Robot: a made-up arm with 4 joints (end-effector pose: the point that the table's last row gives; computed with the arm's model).
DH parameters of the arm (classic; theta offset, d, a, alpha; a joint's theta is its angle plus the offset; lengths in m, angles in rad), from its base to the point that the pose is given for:
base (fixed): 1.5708 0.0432 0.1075 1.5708
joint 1: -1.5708 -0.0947 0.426 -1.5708
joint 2: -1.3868 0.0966 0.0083 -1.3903
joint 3: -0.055 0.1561 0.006 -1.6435
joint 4: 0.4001 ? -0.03 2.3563
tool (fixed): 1.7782 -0.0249 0 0
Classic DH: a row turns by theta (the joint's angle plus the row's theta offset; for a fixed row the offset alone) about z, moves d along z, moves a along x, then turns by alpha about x.
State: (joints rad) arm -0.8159 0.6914 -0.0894 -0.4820
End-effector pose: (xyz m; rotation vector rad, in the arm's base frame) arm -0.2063 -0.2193 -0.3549 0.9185 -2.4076 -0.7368
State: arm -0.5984 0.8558 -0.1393 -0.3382
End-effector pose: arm -0.2223 -0.1167 -0.4017 0.9985 -2.3447 -1.0731
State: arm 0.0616 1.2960 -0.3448 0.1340
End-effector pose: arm -0.2545 0.1987 -0.3954 -1.1947 1.9324 2.1226
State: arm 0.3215 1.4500 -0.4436 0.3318
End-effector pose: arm -0.2625 0.3034 -0.3396 -1.0395 1.5013 2.2554
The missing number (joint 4, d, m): 0.0365
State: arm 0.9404 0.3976 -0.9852 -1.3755
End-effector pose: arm -0.1149 0.6128 -0.2076 2.0860 -0.0782 -2.0400
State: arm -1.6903 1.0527 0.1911 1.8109
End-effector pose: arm -0.2745 -0.3971 0.0295 2.3321 -0.9481 1.3663
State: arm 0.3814 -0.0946 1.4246 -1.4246
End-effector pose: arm -0.1461 0.4036 -0.4201 0.8087 1.9343 2.0533
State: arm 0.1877 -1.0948 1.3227 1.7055
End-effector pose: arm 0.0269 0.3208 -0.5024 0.0926 0.8217 -1.7102
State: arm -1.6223 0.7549 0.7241 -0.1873
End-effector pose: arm -0.2376 -0.3706 -0.0297 0.3099 -2.4242 1.3005
